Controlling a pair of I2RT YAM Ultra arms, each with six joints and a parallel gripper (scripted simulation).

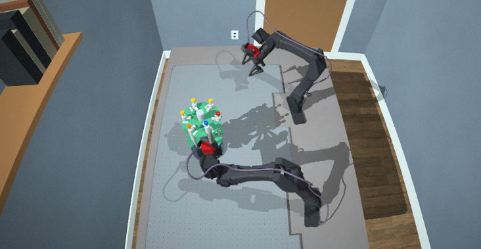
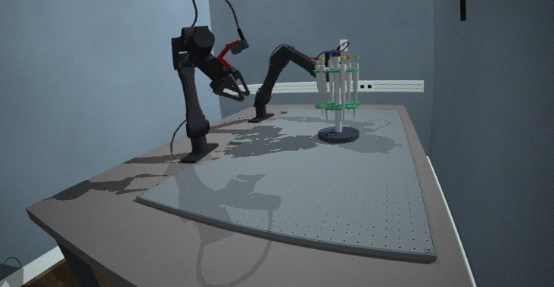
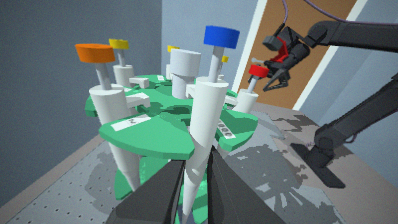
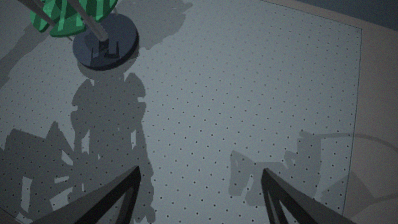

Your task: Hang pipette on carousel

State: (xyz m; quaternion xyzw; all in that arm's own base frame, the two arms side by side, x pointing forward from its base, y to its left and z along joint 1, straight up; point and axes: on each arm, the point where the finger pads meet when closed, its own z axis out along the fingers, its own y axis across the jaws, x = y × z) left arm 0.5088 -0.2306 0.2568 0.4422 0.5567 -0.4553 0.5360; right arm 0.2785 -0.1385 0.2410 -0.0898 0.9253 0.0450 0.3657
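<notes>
Right now my left hand is 2 cm above the white hand pipette, 1 cm to the left of it and 1 cm short of it.
</notes>
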